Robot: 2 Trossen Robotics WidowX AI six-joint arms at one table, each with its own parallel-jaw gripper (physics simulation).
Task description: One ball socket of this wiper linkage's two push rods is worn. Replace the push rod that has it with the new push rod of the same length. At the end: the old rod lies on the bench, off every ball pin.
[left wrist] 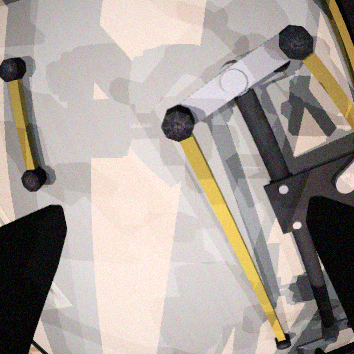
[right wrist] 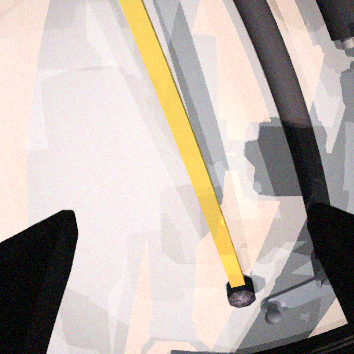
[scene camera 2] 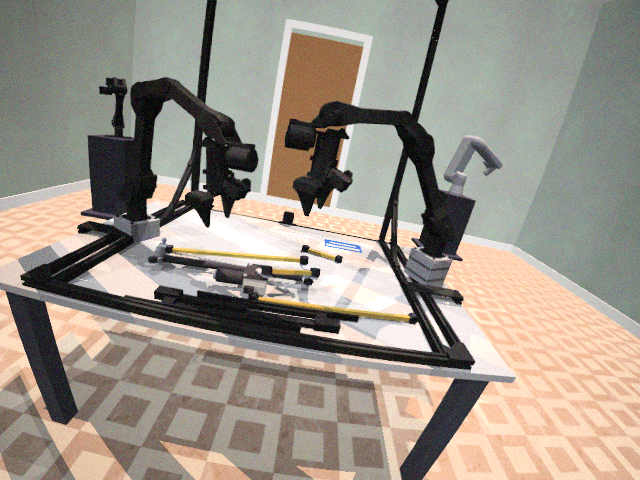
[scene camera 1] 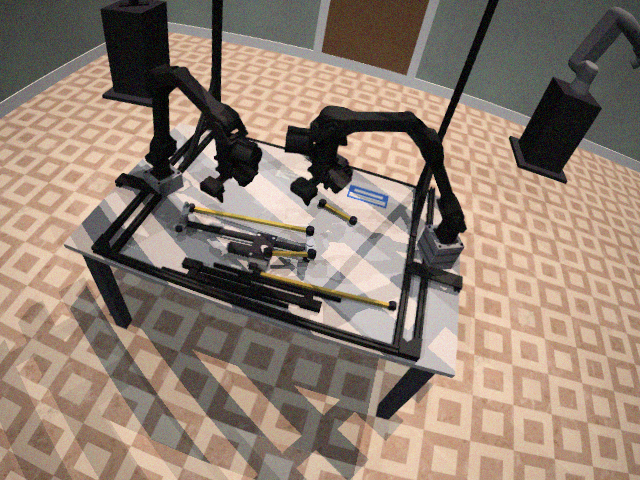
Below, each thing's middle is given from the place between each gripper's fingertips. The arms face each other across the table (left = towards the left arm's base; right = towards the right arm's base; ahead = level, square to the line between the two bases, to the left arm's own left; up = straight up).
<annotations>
The wiper linkage (scene camera 2: 250, 277) lies 7 cm ahead of my left hand, 19 cm to the right of it and 16 cm below it.
The wiper linkage lies 8 cm ahead of my right hand, 7 cm to the left of it and 8 cm below it.
</annotations>
